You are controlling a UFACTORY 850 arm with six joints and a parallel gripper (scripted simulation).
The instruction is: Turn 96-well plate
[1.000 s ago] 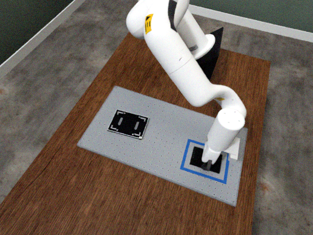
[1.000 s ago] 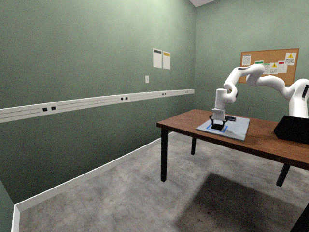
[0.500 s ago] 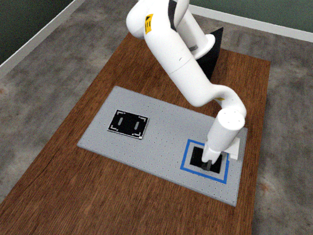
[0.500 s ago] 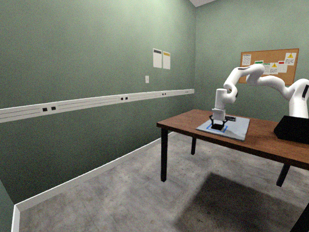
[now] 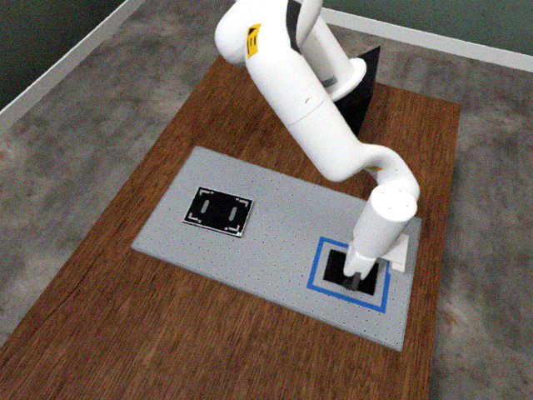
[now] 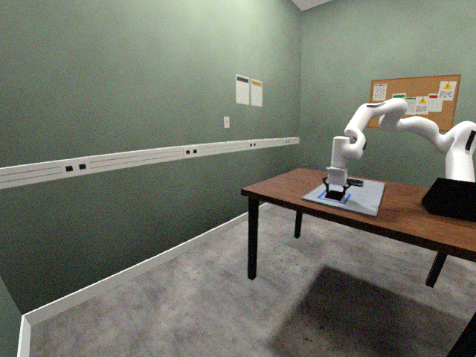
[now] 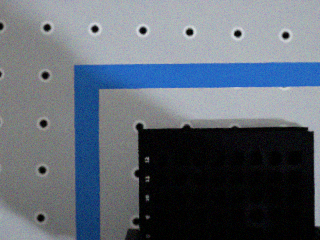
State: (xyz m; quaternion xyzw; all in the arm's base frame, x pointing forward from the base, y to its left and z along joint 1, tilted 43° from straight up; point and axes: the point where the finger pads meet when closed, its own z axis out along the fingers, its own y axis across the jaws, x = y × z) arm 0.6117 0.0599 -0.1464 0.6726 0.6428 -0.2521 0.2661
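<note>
The plate nest N1 lies 38 cm to the right of my hand, 7 cm behind it and 1 cm below it. The rest, counted from my hand: black 96-well plate (1 cm below).
</note>
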